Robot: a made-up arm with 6 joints. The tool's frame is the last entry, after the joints. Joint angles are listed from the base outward. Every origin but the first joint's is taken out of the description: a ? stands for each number. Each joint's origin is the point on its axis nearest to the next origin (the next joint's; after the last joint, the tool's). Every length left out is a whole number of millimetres.
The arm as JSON. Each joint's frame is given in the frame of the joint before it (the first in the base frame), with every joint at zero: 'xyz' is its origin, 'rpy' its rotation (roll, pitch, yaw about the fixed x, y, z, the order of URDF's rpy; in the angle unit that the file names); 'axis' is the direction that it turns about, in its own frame. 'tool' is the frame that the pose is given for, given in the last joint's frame.
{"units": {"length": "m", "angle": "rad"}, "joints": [
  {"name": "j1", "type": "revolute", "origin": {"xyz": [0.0, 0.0, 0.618], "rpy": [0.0, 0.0, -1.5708]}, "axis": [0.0, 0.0, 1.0]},
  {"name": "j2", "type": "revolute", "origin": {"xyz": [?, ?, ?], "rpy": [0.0, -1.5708, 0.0]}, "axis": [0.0, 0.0, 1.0]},
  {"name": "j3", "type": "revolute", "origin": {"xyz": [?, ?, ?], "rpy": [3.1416, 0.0, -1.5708]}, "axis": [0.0, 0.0, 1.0]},
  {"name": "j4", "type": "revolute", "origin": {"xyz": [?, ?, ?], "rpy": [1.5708, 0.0, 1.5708]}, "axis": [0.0, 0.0, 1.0]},
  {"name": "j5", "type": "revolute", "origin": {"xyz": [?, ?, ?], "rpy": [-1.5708, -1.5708, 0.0]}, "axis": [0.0, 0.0, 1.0]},
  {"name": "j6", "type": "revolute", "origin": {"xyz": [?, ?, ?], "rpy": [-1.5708, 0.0, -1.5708]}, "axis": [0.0, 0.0, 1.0]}
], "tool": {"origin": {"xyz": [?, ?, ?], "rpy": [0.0, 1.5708, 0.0]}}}
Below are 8 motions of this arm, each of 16 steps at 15 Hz.
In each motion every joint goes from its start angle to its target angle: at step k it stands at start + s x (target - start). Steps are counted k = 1, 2, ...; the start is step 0. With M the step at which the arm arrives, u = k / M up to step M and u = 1 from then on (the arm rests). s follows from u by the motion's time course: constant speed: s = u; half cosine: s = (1 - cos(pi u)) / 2; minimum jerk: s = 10 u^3 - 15 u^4 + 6 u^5.
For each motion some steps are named. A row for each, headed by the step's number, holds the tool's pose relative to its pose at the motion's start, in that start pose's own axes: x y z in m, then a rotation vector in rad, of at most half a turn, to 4 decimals.
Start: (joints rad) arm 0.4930 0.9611 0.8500 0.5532 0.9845 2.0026
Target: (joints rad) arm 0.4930 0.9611 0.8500 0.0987 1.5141 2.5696
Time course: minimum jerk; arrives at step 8
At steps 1, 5, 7, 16:
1: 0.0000 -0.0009 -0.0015 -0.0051 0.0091 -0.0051
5: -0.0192 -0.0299 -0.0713 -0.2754 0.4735 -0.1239
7: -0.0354 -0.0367 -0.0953 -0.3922 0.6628 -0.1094
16: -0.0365 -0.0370 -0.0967 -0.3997 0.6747 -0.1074

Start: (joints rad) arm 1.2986 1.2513 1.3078 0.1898 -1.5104 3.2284
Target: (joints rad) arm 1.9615 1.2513 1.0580 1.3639 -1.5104 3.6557
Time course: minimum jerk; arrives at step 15
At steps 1, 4, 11, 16:
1: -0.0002 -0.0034 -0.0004 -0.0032 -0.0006 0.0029
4: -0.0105 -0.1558 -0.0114 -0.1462 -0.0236 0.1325
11: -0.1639 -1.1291 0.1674 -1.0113 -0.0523 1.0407
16: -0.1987 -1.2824 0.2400 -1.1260 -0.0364 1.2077

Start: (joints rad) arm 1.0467 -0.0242 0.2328 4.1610 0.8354 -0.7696
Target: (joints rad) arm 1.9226 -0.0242 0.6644 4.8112 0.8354 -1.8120
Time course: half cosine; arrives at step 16
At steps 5, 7, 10, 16:
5: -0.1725 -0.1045 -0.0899 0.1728 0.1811 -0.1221
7: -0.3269 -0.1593 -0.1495 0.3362 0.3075 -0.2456
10: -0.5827 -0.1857 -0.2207 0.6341 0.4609 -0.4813
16: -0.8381 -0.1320 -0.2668 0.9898 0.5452 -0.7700

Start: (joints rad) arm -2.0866 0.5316 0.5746 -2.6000 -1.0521 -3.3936
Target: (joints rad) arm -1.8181 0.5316 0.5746 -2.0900 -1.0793 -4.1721
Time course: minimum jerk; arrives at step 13
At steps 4, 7, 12, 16:
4: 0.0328 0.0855 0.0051 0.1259 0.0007 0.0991
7: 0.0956 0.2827 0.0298 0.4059 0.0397 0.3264
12: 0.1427 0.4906 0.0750 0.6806 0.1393 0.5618
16: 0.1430 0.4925 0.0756 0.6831 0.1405 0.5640

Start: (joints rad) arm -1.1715 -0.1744 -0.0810 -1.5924 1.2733 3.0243
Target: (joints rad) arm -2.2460 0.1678 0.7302 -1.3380 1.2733 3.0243
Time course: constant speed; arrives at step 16
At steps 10, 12, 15, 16:
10: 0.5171 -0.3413 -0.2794 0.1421 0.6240 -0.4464
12: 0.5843 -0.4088 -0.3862 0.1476 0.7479 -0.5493
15: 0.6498 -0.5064 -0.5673 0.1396 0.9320 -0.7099
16: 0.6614 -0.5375 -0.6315 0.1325 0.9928 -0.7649

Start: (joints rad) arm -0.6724 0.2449 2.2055 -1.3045 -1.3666 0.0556
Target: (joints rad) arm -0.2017 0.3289 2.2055 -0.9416 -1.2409 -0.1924
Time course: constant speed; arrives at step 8
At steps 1, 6, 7, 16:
1: 0.0069 -0.0162 -0.0026 0.0489 -0.0341 0.0042
6: 0.0688 -0.0805 -0.0238 0.3023 -0.1826 0.0378
7: 0.0862 -0.0889 -0.0289 0.3541 -0.2078 0.0468
16: 0.1049 -0.0955 -0.0341 0.4060 -0.2316 0.0565

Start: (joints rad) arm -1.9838 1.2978 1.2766 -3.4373 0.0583 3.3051
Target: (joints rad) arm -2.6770 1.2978 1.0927 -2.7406 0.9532 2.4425
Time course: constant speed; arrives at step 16
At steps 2, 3, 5, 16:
2: -0.0086 -0.2065 -0.0145 0.0342 0.1225 -0.0858
3: -0.0208 -0.3103 -0.0223 0.0558 0.1830 -0.1363
5: -0.0613 -0.5173 -0.0388 0.1076 0.3008 -0.2521
16: -0.6478 -1.5309 -0.1319 0.5265 0.7712 -1.1906

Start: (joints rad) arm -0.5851 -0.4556 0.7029 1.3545 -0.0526 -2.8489
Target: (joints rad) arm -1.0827 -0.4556 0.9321 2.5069 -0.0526 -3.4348
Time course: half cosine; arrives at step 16
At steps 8, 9, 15, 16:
8: -0.0286 0.1170 -0.0350 -0.5095 -0.1162 0.1347
9: -0.0351 0.1376 -0.0489 -0.6103 -0.1379 0.1580
15: -0.0619 0.2075 -0.1264 -1.0199 -0.2220 0.2422
16: -0.0626 0.2089 -0.1287 -1.0300 -0.2240 0.2441

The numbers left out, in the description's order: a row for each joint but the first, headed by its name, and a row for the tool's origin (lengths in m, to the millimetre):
j2: 0.0 0.223 0.0
j3: 1.203 0.0 0.0
j4: -0.83 -0.171 0.0
j5: 0.0 0.0 0.0
j6: -0.165 0.0 0.0
tool: 0.0 0.0 0.0

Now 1 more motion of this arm.
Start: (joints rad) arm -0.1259 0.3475 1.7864 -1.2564 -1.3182 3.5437
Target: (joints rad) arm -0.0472 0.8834 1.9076 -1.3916 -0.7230 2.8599
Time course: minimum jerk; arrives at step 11
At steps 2, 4, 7, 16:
2: 0.0142 0.0354 0.0193 0.0502 0.0208 0.0035
4: 0.0799 0.1964 0.1220 0.2883 0.1184 0.0184
7: 0.2200 0.5196 0.4275 0.8369 0.3474 0.0466
16: 0.2848 0.6584 0.6238 1.1212 0.4767 0.0602

